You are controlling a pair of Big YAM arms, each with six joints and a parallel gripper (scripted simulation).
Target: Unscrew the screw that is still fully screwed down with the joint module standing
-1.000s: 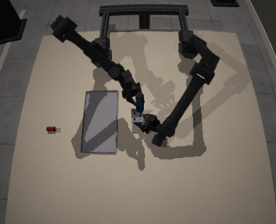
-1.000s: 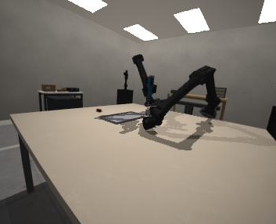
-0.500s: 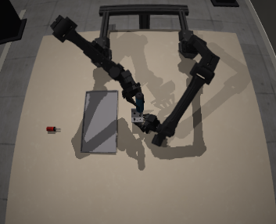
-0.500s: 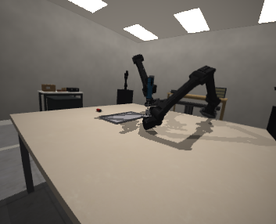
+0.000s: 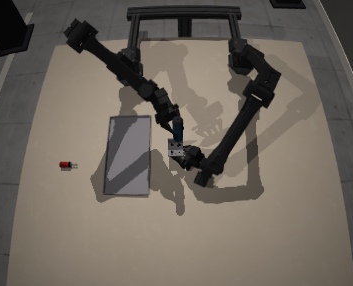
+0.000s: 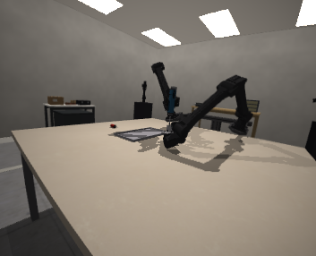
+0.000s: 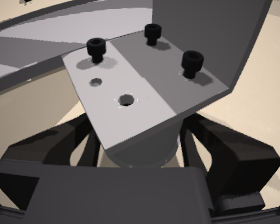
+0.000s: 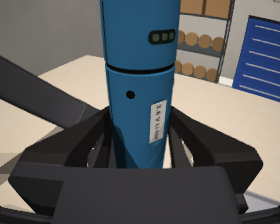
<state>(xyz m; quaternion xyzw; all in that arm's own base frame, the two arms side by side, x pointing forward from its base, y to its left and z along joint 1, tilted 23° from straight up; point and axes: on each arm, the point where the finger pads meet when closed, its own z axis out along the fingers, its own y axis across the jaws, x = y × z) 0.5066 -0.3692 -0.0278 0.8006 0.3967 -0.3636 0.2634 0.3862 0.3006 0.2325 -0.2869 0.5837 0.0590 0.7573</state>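
Right now the joint module is 10 mm above my left hand. Round my left hand: grey bracket (50 mm above); flat grey tray (30 mm behind, 240 mm to the right, 20 mm below); red-handled tool (550 mm to the right, 10 mm below).
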